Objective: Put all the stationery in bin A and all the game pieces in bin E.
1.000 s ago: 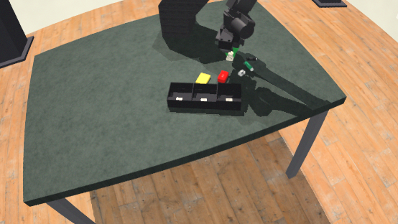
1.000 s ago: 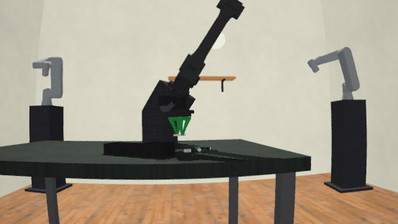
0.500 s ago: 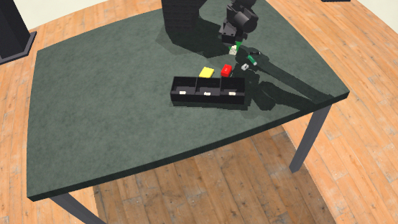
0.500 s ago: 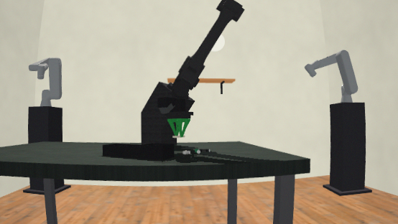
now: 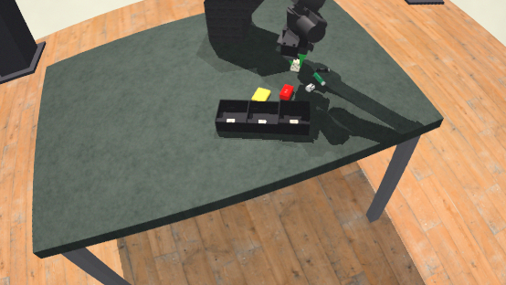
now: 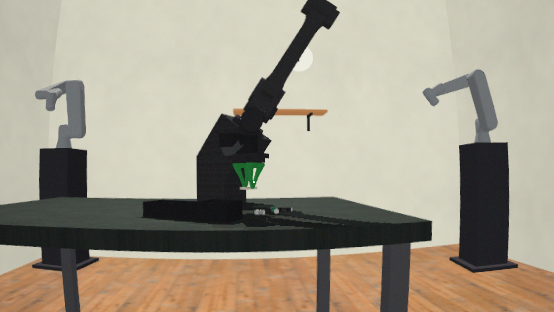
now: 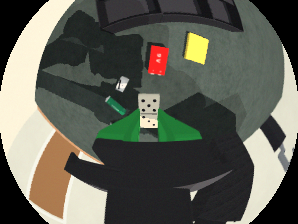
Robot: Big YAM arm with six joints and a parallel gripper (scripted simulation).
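Now: hand 4 cm short of the yellow block, 12 cm to the left of it and 7 cm above it. Also, from my hand: grey piece 4 cm ahead, 4 cm to the left, 7 cm below; red block 4 cm ahead, 4 cm to the right, 7 cm below; white die right at my hand.
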